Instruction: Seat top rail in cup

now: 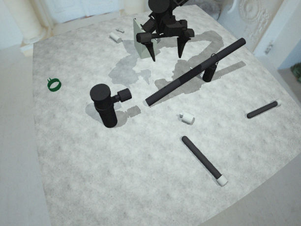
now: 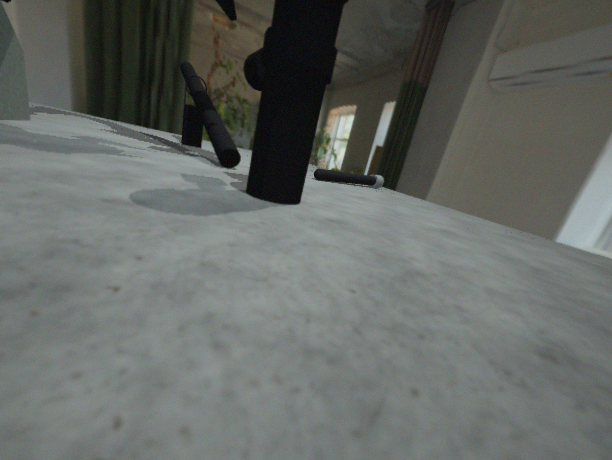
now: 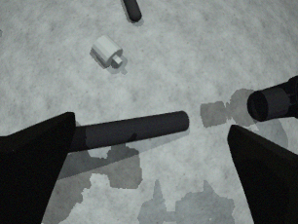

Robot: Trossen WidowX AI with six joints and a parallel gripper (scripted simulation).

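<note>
The white fitting lies 22 cm below my gripper tip, 12 cm ahead of it and 6 cm to the left of it. Also, from my gripper tip: small post (26 cm to the left, 13 cm below, 6 cm behind); then white cylinder (50 cm behind, 22 cm below, 12 cm to the right).
</note>
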